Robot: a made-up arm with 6 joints. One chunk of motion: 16 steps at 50 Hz.
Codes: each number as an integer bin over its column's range. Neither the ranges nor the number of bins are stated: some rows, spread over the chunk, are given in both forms.
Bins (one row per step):
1: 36 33 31 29 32 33
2: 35 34 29 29 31 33
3: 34 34 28 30 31 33
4: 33 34 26 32 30 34
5: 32 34 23 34 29 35
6: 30 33 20 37 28 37
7: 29 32 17 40 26 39
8: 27 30 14 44 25 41
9: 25 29 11 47 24 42
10: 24 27 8 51 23 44
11: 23 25 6 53 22 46
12: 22 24 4 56 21 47
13: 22 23 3 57 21 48
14: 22 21 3 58 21 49
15: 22 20 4 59 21 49
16: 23 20 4 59 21 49
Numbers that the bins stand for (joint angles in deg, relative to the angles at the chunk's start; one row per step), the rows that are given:
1: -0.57 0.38 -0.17 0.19 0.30 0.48
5: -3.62 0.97 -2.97 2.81 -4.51 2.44
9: -8.95 -1.97 -7.16 9.62 -12.52 9.33
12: -11.24 -4.90 -9.60 14.33 -17.33 14.25
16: -10.48 -7.25 -9.60 15.90 -17.33 16.22
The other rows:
2: -1.33 0.97 -0.87 0.19 -1.30 0.48
3: -2.10 0.97 -1.22 0.71 -1.30 0.48
4: -2.86 0.97 -1.92 1.76 -2.90 1.46
6: -5.14 0.38 -4.02 4.38 -6.11 4.41
7: -5.90 -0.21 -5.06 5.95 -9.32 6.38
8: -7.43 -1.38 -6.11 8.05 -10.92 8.35
10: -9.71 -3.14 -8.21 11.71 -14.13 11.30
11: -10.48 -4.32 -8.90 12.76 -15.73 13.27
13: -11.24 -5.49 -9.95 14.86 -17.33 15.24
14: -11.24 -6.67 -9.95 15.38 -17.33 16.22
15: -11.24 -7.25 -9.60 15.90 -17.33 16.22

